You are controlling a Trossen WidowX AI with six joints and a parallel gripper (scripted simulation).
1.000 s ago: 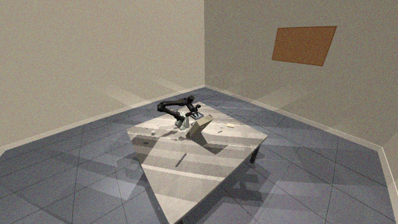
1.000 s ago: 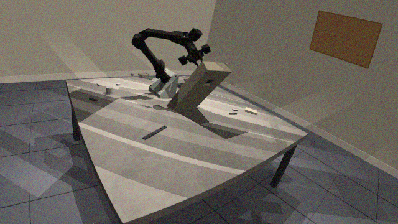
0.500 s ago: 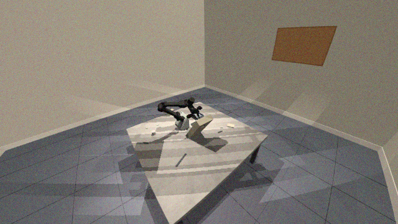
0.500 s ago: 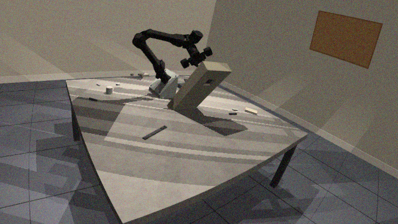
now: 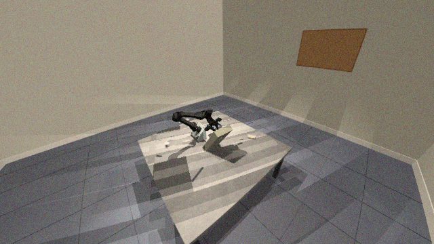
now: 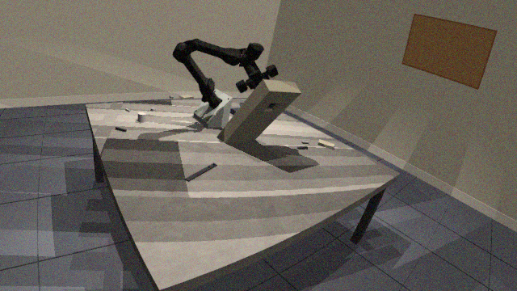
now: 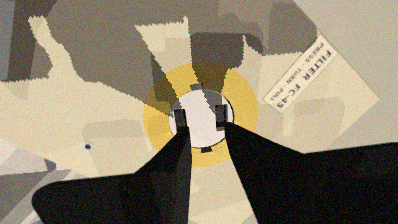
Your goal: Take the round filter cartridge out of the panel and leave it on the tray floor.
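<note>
The round filter cartridge is 20 mm below my gripper tip and 20 mm ahead of it. The rest, counted from my gripper tip: dark tray (440 mm behind, 250 mm to the left, 250 mm below); tan service panel (90 mm below, 30 mm behind).
</note>
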